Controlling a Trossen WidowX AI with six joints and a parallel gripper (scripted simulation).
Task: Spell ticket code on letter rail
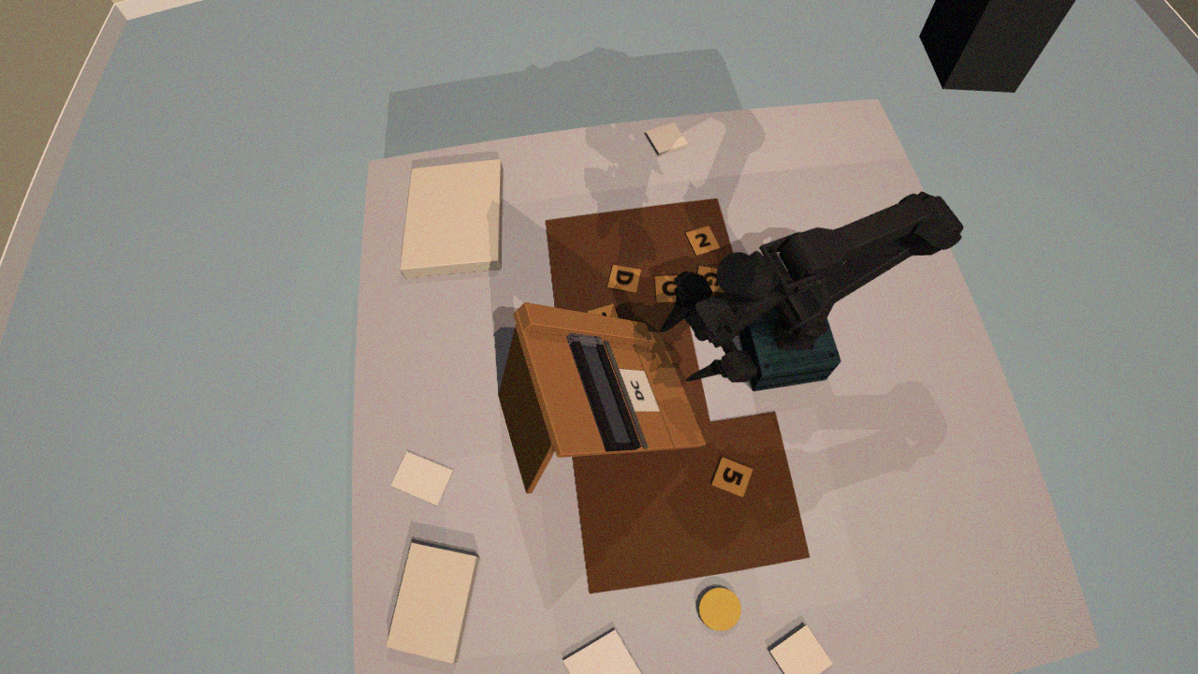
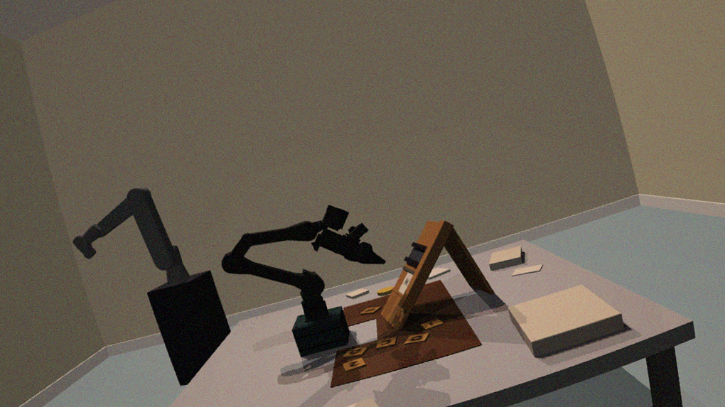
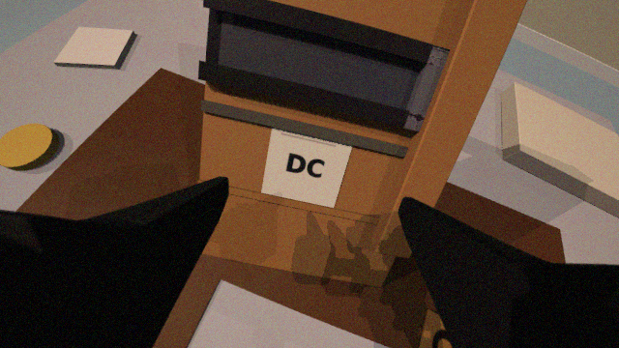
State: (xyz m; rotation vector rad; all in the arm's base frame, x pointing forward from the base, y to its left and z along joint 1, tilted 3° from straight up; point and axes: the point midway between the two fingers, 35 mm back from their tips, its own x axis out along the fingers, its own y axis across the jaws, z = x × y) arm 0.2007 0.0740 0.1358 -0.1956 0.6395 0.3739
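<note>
Right now the white ticket is 9 cm below my gripper tip, 6 cm ahead of it and 2 cm to the left of it. The rest, counted from my gripper tip: brown mat: 19 cm below, 6 cm to the right, 3 cm behind; then cream box: 45 cm ahead, 42 cm to the right, 17 cm below.
</note>
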